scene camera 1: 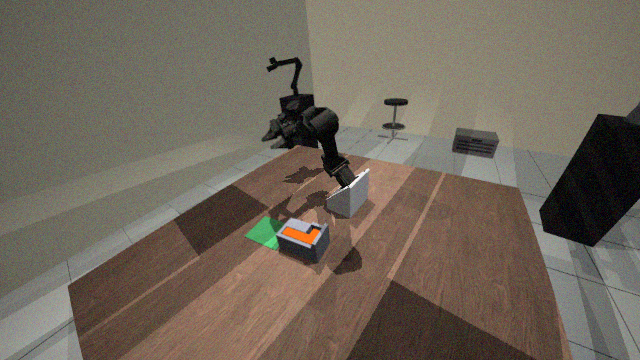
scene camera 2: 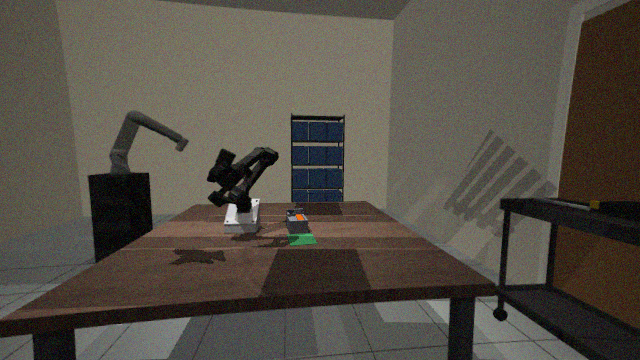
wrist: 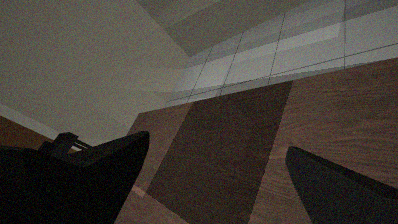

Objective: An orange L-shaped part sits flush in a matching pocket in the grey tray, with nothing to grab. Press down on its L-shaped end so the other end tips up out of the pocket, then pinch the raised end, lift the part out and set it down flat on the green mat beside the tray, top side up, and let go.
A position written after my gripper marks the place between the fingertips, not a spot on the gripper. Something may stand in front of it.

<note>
My gripper [scene camera 2: 243, 194] is open and holds nothing. I also see a green mat [scene camera 1: 264, 232].
My gripper shows as well in scene camera 1 [scene camera 1: 266, 144] and in the wrist view [wrist: 218, 146].
</note>
